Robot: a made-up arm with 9 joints. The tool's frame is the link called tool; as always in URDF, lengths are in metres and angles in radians.
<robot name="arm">
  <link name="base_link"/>
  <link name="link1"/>
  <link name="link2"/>
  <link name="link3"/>
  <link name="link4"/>
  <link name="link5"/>
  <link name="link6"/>
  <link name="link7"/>
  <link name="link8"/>
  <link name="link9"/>
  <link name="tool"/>
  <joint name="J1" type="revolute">
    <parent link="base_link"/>
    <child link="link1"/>
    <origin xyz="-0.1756 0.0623 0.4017" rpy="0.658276 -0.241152 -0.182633"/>
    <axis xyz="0 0 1"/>
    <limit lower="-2.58" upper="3.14" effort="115" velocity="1.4"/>
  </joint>
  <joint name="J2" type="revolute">
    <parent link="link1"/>
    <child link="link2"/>
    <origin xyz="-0.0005 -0.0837 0.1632" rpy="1.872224 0 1.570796"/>
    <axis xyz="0 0 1"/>
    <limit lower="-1.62" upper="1.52" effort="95" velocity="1.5"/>
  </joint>
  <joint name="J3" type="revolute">
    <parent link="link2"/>
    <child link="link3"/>
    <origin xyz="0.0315 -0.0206 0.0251" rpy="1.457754 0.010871 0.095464"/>
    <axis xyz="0 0 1"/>
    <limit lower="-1.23" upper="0.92" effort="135" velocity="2.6"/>
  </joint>
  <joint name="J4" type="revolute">
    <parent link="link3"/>
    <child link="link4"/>
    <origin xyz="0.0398 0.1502 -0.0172" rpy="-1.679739 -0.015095 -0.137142"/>
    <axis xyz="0 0 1"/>
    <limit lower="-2.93" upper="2.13" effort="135" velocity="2.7"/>
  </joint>
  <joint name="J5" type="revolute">
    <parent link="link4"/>
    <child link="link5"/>
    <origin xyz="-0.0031 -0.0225 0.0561" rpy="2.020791 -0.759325 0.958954"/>
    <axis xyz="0 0 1"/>
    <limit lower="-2.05" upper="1.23" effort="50" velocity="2.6"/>
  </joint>
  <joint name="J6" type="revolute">
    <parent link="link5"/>
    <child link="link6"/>
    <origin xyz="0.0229 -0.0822 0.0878" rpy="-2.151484 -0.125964 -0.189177"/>
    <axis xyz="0 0 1"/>
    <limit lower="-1.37" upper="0.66" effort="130" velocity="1.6"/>
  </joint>
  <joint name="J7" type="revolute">
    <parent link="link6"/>
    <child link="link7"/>
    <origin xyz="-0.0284 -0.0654 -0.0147" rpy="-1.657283 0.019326 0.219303"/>
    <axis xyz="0 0 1"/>
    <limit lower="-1.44" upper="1.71" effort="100" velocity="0.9"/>
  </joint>
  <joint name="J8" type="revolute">
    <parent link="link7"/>
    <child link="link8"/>
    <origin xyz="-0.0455 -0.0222 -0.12" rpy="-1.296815 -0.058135 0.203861"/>
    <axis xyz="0 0 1"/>
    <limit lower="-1.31" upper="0.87" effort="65" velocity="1.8"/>
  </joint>
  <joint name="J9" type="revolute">
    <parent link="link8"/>
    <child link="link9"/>
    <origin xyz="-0.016 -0.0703 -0.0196" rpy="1.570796 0 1.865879"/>
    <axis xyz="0 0 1"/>
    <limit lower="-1.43" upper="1.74" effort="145" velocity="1.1"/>
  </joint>
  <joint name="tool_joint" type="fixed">
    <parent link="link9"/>
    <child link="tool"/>
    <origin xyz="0.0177 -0.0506 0.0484" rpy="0 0 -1.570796"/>
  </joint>
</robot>
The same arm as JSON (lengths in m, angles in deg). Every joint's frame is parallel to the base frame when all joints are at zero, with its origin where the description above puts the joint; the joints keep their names.
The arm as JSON. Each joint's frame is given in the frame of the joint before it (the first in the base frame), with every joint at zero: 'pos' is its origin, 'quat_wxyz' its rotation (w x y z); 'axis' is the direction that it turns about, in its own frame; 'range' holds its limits. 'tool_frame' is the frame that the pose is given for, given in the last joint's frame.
{"length_unit": "m", "angle_unit": "deg", "joints": [
  {"joint": "J1", "pos": [-0.1756, 0.0623, 0.4017], "quat_wxyz": [1.0, 0.0, 0.0, 0.0], "axis": [-0.296884, -0.567269, 0.768158], "range": [-147.82, 179.91]},
  {"joint": "J2", "pos": [-0.0489, -0.1598, 0.0755], "quat_wxyz": [1.0, 0.0, 0.0, 0.0], "axis": [1.0, 0.0, 0.0], "range": [-92.82, 87.09]},
  {"joint": "J3", "pos": [0.0251, 0.0376, 0.0021], "quat_wxyz": [1.0, 0.0, 0.0, 0.0], "axis": [0.112795, 0.664673, -0.73857], "range": [-70.47, 52.71]},
  {"joint": "J4", "pos": [0.1469, 0.0081, 0.053], "quat_wxyz": [1.0, 0.0, 0.0, 0.0], "axis": [0.964415, -0.036201, 0.261904], "range": [-167.88, 122.04]},
  {"joint": "J5", "pos": [0.0595, 0.0103, -0.0036], "quat_wxyz": [1.0, 0.0, 0.0, 0.0], "axis": [-0.375787, 0.87667, 0.30039], "range": [-117.46, 70.47]},
  {"joint": "J6", "pos": [-0.0877, 0.036, 0.0774], "quat_wxyz": [1.0, 0.0, 0.0, 0.0], "axis": [0.95516, -0.118395, -0.271389], "range": [-78.5, 37.82]},
  {"joint": "J7", "pos": [-0.0128, 0.0686, -0.0208], "quat_wxyz": [1.0, 0.0, 0.0, 0.0], "axis": [-0.270109, -0.936433, -0.223908], "range": [-82.51, 97.98]},
  {"joint": "J8", "pos": [0.0437, 0.1207, -0.0218], "quat_wxyz": [1.0, 0.0, 0.0, 0.0], "axis": [-1.0, 0.0, 0.0], "range": [-75.06, 49.85]},
  {"joint": "J9", "pos": [0.0196, -0.0626, -0.0358], "quat_wxyz": [1.0, 0.0, 0.0, 0.0], "axis": [0.0, 0.0, 1.0], "range": [-81.93, 99.69]}
], "tool_frame": {"pos": [0.0506, 0.0177, 0.0484], "quat_wxyz": [1.0, 0.0, 0.0, 0.000001]}}

